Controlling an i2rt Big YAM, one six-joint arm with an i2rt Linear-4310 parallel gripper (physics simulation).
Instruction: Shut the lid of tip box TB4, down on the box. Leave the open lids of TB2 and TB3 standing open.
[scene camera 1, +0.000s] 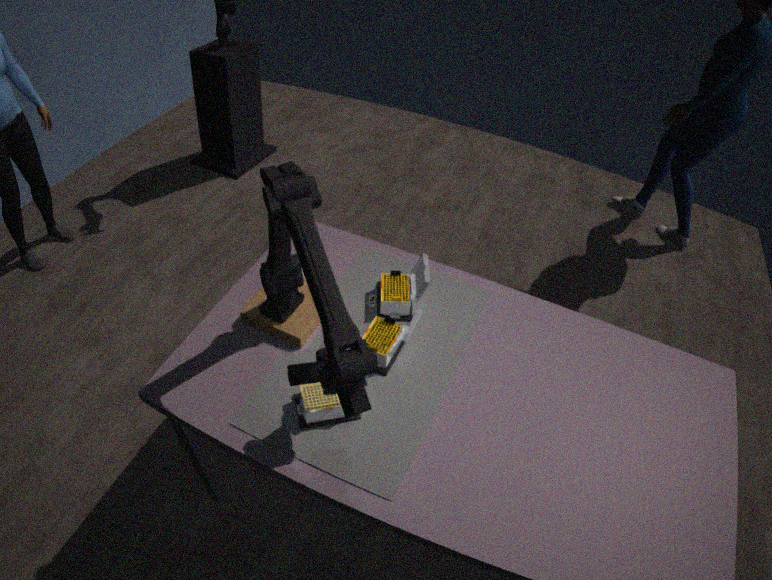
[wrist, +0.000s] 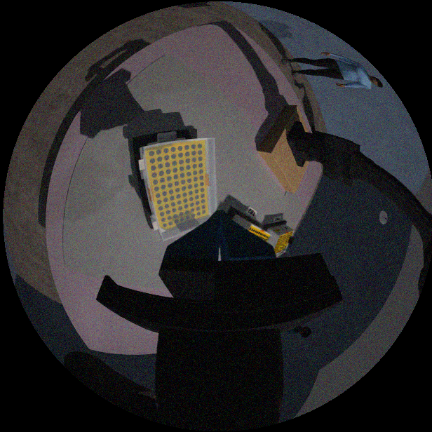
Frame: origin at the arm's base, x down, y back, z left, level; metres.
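Where they show: arm's base at its link origin: (scene camera 1: 282, 305).
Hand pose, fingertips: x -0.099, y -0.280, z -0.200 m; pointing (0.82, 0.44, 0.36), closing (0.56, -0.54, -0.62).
Observation:
Things, the pixels of their top centre, and the offset from my fingertips. "spot": a spot on its surface instead. Level surfaces: height alone.
- tip box TB4 at its top centre: (scene camera 1: 324, 386) dx +0.061, dy +0.010, dz -0.002 m
- middle box at its top centre: (scene camera 1: 381, 331) dx +0.063, dy -0.027, dz +0.230 m
- far box at its top centre: (scene camera 1: 396, 283) dx +0.063, dy +0.023, dz +0.415 m
- middle box's lid at a spot on its surface: (scene camera 1: 415, 319) spot: dx -0.005, dy -0.107, dz +0.256 m
- grey mat at its surface level: dx +0.138 m
- pinkish table at its surface level: dx +0.141 m
The tip box TB4 (scene camera 1: 322, 414) (wrist: 177, 185) stands nearest the mat's front edge. Its clear lid (wrist: 212, 165) lies over the yellow tip rack, which looks pale through it; I cannot tell whether the lid is fully seated. My gripper (scene camera 1: 357, 414) (wrist: 219, 215) is shut and empty, fingertips pointing down by one corner of that lid; contact is unclear. The other two boxes, TB2 and TB3, are a middle box (scene camera 1: 382, 338) (wrist: 260, 231) and a far box (scene camera 1: 396, 296) (wrist: 283, 241); their labels are too small to tell apart. The far box's lid (scene camera 1: 425, 268) and the middle box's lid (scene camera 1: 415, 319) stand open.
The boxes stand on a grey mat (scene camera 1: 405, 430) (wrist: 100, 200) on the pinkish table (scene camera 1: 561, 436). The arm's wooden base block (scene camera 1: 302, 327) (wrist: 285, 167) is on the table's left side. The arm's forearm passes close to the middle box in the scene view. People stand beyond the table.

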